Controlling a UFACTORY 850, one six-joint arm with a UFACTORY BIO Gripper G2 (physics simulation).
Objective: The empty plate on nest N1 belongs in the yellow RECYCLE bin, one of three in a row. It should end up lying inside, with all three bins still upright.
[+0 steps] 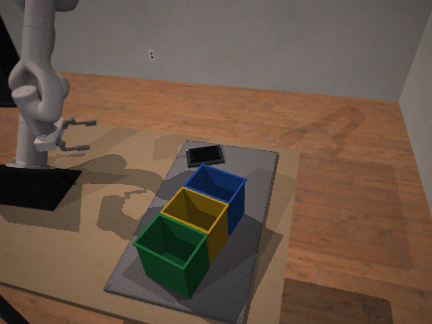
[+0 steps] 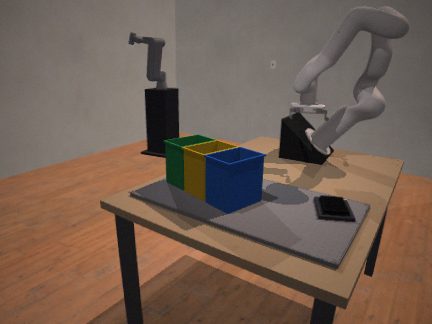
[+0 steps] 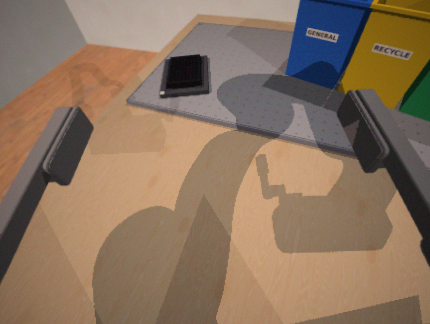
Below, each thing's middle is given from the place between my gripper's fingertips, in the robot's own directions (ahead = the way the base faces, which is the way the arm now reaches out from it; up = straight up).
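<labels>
There's the black plate (image 3: 184,71), and my gripper is far short of it, a good way to the right of it and a good way above it. Counting from my hand, the dark nest (image 3: 189,91) is 0.39 m ahead, 0.18 m to the left and 0.24 m below. The yellow recycle bin (image 1: 206,214) is 0.43 m ahead of my hand, 0.16 m below it and 0.29 m to the right of it, and then there's the blue general bin (image 2: 234,177), which is 0.17 m to the right of my hand, 0.48 m ahead of it and 0.16 m below it.
</labels>
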